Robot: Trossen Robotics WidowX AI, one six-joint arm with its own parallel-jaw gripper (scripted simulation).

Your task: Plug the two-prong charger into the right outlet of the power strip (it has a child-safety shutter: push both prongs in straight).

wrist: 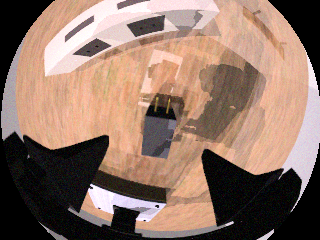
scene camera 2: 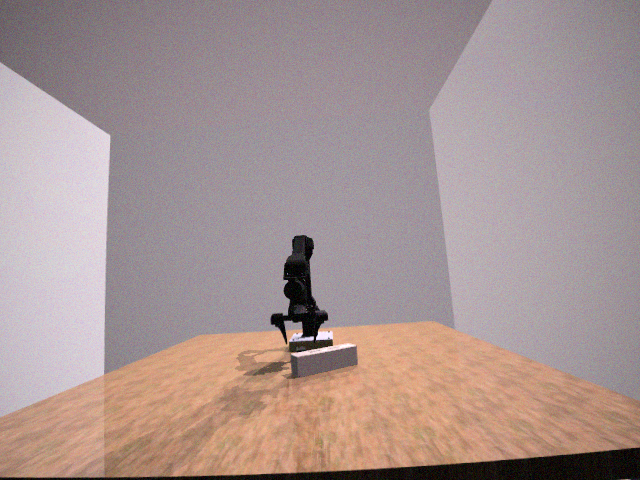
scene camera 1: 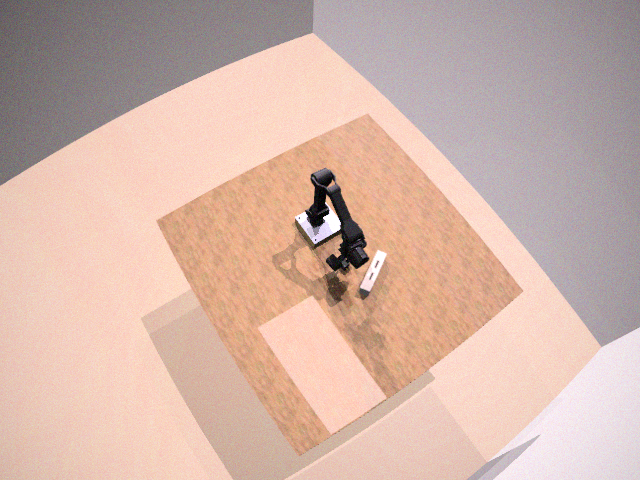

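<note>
My gripper is open, and it holds nothing. The wrist view shows my gripper too, and a dark two-prong charger is in view as well.
</note>
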